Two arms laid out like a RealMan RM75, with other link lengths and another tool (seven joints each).
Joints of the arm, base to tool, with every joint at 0 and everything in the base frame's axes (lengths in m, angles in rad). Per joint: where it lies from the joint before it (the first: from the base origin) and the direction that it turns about. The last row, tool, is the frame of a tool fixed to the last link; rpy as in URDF.
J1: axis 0 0 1 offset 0 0 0.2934
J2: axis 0 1 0 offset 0 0 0
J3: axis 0 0 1 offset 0 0 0.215
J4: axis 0 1 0 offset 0 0 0
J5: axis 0 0 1 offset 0 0 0.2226
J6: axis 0 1 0 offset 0 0 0
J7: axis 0 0 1 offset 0 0 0.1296
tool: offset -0.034 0.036 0.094 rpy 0 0.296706 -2.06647
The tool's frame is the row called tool.
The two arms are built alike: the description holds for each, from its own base.
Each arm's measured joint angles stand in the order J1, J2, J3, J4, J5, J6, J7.
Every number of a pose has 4 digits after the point.
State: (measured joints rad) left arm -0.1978 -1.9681 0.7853 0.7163 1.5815 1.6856 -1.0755; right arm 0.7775 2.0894 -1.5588 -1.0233 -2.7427 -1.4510 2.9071
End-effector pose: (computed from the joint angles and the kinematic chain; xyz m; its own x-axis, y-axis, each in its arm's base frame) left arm -0.2686 0.2715 0.0548 -0.8271 0.5018 0.2532 0.5001 0.4515 0.7389; right arm 0.1783 0.3704 -0.0690 0.0711 0.8179 0.5709 0.7159 -0.4404 0.5418
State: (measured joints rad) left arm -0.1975 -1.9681 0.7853 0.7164 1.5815 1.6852 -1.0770; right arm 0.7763 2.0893 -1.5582 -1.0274 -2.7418 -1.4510 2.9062
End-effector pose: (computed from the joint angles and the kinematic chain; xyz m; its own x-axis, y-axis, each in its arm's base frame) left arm -0.2687 0.2715 0.0548 -0.8280 0.5007 0.2524 0.4990 0.4527 0.7390; right arm 0.1774 0.3707 -0.0687 0.0705 0.8175 0.5716 0.7183 -0.4392 0.5396
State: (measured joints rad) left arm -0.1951 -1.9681 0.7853 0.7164 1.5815 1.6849 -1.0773; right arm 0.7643 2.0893 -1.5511 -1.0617 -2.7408 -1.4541 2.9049
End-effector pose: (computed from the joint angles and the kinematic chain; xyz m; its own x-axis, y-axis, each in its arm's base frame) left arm -0.2694 0.2709 0.0548 -0.8294 0.4983 0.2524 0.4977 0.4541 0.7390; right arm 0.1716 0.3732 -0.0653 0.0687 0.8104 0.5818 0.7322 -0.4371 0.5224
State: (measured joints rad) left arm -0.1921 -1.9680 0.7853 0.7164 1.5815 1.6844 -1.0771; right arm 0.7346 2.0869 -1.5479 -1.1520 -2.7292 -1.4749 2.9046
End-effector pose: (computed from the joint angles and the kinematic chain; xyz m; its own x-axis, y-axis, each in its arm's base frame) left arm -0.2703 0.2701 0.0549 -0.8309 0.4955 0.2530 0.4966 0.4554 0.7389; right arm 0.1567 0.3748 -0.0574 0.0616 0.8011 0.5954 0.7622 -0.4229 0.4901
